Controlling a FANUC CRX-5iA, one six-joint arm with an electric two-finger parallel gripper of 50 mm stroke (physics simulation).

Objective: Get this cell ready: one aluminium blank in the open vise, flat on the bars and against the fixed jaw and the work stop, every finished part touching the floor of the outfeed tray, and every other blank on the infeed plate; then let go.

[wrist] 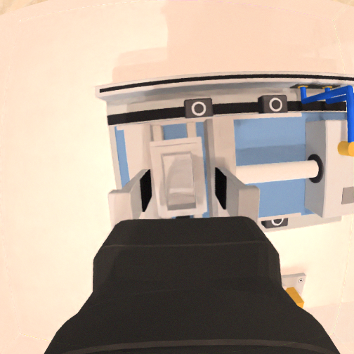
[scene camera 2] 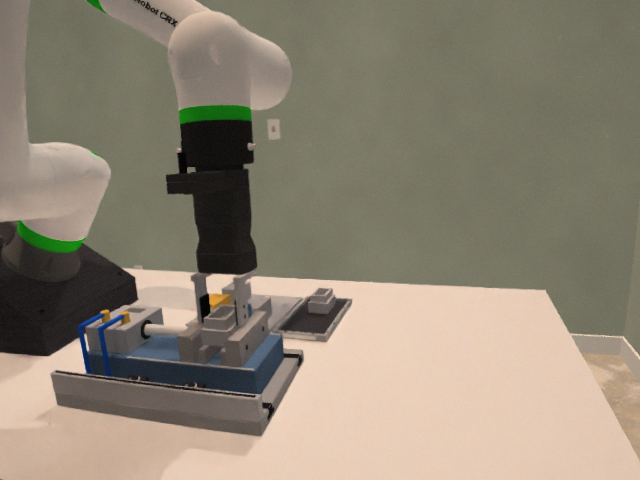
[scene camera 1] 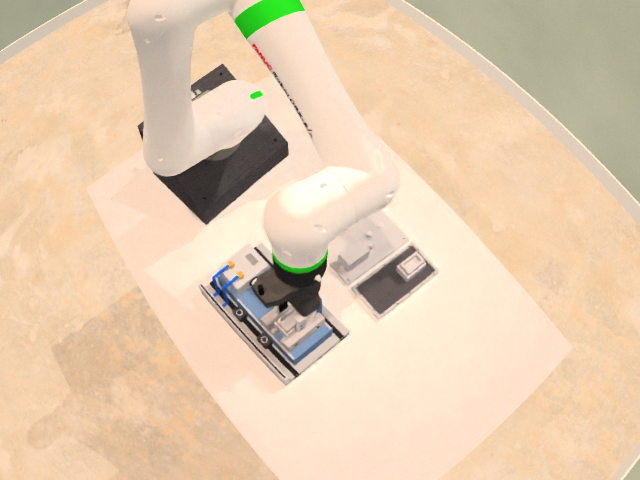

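Pixels of known places: gripper, fingertip midpoint: (scene camera 2: pixel 223 321) (scene camera 1: pixel 291 318); arm's base at its link origin: (scene camera 2: pixel 41 260).
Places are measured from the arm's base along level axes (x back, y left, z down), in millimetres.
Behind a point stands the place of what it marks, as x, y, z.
The gripper (scene camera 1: pixel 292 315) @[-480, -186, 33] (scene camera 2: pixel 223 315) @[-480, -186, 33] (wrist: pixel 183 189) is open, pointing down over the vise (scene camera 2: pixel 178 367) @[-433, -236, 79] (wrist: pixel 270 195). Its fingers stand on either side of a grey pocketed finished part (scene camera 1: pixel 285 325) @[-482, -206, 32] (scene camera 2: pixel 218 336) @[-487, -220, 40] (wrist: pixel 179 150), with gaps. That part sits between the fixed jaw (scene camera 2: pixel 248 338) (wrist: pixel 137 150) and the moving jaw (scene camera 2: pixel 189 342) (wrist: pixel 223 150), pocket up; gaps show beside it. Contact with the work stop is hidden. Another finished part (scene camera 1: pixel 412 265) @[-559, 117, 106] (scene camera 2: pixel 321 304) @[-562, 86, 108] is in the outfeed tray (scene camera 1: pixel 379 314) @[-582, -18, 127] (scene camera 2: pixel 302 336) @[-548, -24, 126]. A plain grey blank (scene camera 1: pixel 353 255) @[-449, 32, 89] is on the infeed plate (scene camera 1: pixel 385 242) @[-468, 126, 125].
An orange block (scene camera 2: pixel 219 300) @[-369, 43, 89] (wrist: pixel 294 297) is by the infeed plate, partly hidden by the arm or gripper. The vise cylinder (scene camera 1: pixel 242 266) @[-318, -178, 37] (scene camera 2: pixel 124 330) @[-349, -221, 38] (wrist: pixel 332 170) has blue hoses (scene camera 1: pixel 222 279) (scene camera 2: pixel 103 341) @[-334, -248, 43] (wrist: pixel 351 115). A raised grey rail (scene camera 2: pixel 155 395) @[-424, -281, 94] borders the vise.
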